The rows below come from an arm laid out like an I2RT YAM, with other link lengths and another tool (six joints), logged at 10 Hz.
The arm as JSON. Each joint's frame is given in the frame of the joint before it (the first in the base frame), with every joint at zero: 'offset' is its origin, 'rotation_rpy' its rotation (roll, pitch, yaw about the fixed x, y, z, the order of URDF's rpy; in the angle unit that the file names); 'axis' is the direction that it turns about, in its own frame. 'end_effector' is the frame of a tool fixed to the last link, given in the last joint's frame.
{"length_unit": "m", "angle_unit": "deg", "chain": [
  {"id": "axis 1", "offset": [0.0, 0.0, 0.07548], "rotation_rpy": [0.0, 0.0, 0.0], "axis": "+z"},
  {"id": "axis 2", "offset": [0.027, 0.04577, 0.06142], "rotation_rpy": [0.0, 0.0, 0.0], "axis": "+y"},
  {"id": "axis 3", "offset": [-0.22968, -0.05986, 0.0], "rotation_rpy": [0.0, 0.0, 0.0], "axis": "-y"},
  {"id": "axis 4", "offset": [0.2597, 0.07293, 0.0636], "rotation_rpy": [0.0, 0.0, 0.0], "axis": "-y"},
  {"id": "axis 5", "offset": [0.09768, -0.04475, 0.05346], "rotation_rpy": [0.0, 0.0, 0.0], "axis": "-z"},
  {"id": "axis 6", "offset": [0.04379, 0.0, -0.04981], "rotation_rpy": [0.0, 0.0, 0.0], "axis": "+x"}
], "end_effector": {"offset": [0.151, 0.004, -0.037], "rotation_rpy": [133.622, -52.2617, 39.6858]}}
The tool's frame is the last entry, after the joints.
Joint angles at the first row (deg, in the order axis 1, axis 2, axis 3, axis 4, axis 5, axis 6):
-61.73, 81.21, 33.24, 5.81, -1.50, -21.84
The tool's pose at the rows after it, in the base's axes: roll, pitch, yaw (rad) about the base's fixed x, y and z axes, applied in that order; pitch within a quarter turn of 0, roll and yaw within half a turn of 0; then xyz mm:
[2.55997, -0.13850, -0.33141, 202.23, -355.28, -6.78]
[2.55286, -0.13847, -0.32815, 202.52, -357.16, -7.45]
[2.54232, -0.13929, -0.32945, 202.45, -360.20, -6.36]
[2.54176, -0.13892, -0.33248, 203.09, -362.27, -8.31]
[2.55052, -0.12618, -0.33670, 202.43, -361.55, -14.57]
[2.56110, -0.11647, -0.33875, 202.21, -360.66, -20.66]
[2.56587, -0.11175, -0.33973, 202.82, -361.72, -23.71]
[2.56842, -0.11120, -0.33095, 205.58, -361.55, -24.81]
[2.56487, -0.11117, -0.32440, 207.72, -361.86, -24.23]
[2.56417, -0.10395, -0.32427, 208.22, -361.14, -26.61]
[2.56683, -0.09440, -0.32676, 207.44, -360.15, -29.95]
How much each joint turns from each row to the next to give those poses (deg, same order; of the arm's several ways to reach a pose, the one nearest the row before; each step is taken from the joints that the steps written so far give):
0.02, -0.10, -0.50, 0.86, -0.19, -0.13
-0.02, 0.53, 0.02, 0.77, 0.08, -0.33
-0.01, 0.37, 0.19, 0.62, 0.38, -0.20
0.01, 0.99, 0.33, 0.66, 0.17, 0.09
0.09, 1.32, 0.30, 0.15, 0.28, 0.09
0.03, 1.29, 0.27, 0.20, 0.01, 0.10
0.00, 1.08, 0.52, 0.18, 0.01, 0.03
0.23, 0.57, 0.35, 0.10, -0.27, -0.13
0.28, 0.18, 0.21, 0.11, 0.04, -0.17
0.31, 0.52, 0.08, 0.15, 0.44, -0.01
0.15, 0.56, 0.07, -0.01, 0.37, 0.01

